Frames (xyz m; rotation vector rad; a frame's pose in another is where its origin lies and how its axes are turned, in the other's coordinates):
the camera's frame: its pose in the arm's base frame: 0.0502 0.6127 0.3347 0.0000 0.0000 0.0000
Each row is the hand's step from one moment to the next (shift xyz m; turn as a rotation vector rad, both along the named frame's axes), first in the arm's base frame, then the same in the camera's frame.
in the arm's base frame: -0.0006 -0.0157 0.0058 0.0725 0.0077 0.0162
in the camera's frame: -0.0006 -0.0157 0.0058 0.0725 0.0077 0.0162
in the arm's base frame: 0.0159 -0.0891 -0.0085 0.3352 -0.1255 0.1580
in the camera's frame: 0.0159 -0.0891 -0.0085 0.3352 -0.1255 0.1580
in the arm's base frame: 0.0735 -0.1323 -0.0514 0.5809 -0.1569 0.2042
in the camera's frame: 0.0735 -0.1323 -0.0514 0.5809 -0.1569 0.2042
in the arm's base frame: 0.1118 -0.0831 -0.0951 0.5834 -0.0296 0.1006
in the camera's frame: 0.1118 -0.0831 -0.0951 0.5834 -0.0296 0.1006
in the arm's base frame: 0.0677 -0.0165 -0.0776 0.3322 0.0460 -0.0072
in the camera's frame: 0.0677 -0.0165 -0.0776 0.3322 0.0460 -0.0072
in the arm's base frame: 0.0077 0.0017 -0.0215 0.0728 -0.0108 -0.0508
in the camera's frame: 0.0077 0.0017 -0.0215 0.0728 -0.0108 -0.0508
